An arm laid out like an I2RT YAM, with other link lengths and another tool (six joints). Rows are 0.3 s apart.
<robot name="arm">
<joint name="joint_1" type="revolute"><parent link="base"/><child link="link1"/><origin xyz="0 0 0.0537" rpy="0 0 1.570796"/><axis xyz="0 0 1"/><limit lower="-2.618" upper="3.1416"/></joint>
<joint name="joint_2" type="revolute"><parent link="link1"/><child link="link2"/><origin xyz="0.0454 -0.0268 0.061" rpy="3.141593 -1.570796 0"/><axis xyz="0 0 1"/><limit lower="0" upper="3.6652"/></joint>
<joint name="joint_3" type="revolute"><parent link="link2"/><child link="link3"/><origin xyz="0 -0.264 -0.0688" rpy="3.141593 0 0"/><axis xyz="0 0 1"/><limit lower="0" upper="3.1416"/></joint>
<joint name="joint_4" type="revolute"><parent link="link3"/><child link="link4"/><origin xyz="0.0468 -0.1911 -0.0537"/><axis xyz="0 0 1"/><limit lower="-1.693" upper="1.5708"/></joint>
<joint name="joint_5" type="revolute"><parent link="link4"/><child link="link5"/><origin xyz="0.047 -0.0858 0.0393" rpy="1.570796 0 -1.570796"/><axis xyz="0 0 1"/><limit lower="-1.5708" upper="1.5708"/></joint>
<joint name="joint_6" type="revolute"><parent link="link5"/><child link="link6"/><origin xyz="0.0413 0 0.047" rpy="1.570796 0 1.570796"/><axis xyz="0 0 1"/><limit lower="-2.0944" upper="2.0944"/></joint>
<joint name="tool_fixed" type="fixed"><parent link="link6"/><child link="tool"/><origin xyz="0.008 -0.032 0.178" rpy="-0.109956 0 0.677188"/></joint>
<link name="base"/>
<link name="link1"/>
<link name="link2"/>
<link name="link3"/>
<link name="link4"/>
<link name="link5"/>
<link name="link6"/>
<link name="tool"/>
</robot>
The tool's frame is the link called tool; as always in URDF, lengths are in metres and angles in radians.
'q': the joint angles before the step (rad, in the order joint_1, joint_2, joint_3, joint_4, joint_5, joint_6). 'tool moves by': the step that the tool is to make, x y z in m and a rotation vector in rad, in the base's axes. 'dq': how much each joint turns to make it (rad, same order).
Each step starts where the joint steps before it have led.
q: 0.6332, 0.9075, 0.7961, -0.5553, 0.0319, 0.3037
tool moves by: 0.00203, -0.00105, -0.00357, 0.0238, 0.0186, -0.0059
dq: -0.0340, 0.0061, -0.0123, 0.0169, -0.0407, 0.0063
